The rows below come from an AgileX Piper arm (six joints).
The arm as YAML. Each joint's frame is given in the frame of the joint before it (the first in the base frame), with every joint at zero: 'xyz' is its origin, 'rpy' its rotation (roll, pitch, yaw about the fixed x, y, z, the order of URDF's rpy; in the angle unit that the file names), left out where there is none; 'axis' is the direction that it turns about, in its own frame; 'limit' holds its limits. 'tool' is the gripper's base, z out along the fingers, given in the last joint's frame.
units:
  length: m
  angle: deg
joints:
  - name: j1
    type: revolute
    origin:
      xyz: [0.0, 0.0, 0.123]
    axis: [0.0, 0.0, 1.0]
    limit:
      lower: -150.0
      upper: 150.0
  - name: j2
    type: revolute
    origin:
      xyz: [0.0, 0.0, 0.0]
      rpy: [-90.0, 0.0, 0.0]
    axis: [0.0, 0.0, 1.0]
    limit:
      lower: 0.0
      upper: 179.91
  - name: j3
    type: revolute
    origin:
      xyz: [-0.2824, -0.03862, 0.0]
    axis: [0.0, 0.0, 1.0]
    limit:
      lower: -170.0
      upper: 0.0
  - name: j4
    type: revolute
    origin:
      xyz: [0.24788, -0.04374, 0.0]
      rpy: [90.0, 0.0, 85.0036]
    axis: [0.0, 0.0, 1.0]
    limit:
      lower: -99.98
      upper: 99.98
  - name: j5
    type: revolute
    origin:
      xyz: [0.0, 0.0, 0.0]
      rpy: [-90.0, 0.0, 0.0]
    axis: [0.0, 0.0, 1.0]
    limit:
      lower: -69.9
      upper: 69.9
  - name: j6
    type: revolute
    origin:
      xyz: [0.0, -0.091, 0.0]
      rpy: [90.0, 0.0, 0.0]
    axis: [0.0, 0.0, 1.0]
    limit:
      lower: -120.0
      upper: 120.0
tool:
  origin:
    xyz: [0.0, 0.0, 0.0]
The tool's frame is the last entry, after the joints.
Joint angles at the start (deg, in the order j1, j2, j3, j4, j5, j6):
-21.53, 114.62, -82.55, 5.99, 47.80, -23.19
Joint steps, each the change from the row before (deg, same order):
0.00, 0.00, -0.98, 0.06, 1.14, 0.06
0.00, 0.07, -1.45, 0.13, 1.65, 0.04
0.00, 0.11, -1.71, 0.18, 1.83, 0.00
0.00, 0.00, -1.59, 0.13, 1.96, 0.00
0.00, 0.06, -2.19, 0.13, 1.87, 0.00
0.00, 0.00, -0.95, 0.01, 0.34, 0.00
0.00, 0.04, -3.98, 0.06, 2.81, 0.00
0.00, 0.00, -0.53, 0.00, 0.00, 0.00
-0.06, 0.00, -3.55, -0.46, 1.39, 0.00
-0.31, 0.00, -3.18, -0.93, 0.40, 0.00
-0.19, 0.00, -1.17, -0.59, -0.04, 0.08
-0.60, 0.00, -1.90, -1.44, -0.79, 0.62
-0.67, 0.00, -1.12, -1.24, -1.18, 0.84
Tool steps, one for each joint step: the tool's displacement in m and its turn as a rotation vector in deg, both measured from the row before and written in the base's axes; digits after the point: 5 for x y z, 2 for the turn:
0.00132, -0.00031, 0.00395, 0.17, 0.10, 0.02
0.00198, -0.00042, 0.00541, 0.29, 0.17, 0.06
0.00238, -0.00049, 0.00630, 0.31, 0.11, 0.11
0.00154, -0.00021, 0.00656, 0.32, 0.26, 0.15
0.00305, -0.00082, 0.00899, 0.08, -0.33, 0.15
0.00182, -0.00067, 0.00430, -0.20, -0.58, 0.03
0.00507, -0.00162, 0.01737, -0.28, -1.12, 0.30
0.00109, -0.00043, 0.00254, -0.19, -0.49, 0.00
0.00447, -0.00280, 0.01646, -1.18, -1.86, 0.19
0.00338, -0.00524, 0.01534, -1.88, -2.25, -0.13
0.00094, -0.00284, 0.00579, -0.97, -0.91, -0.20
0.00112, -0.00767, 0.00995, -2.11, -2.00, -1.09
0.00020, -0.00765, 0.00648, -1.68, -1.75, -1.40

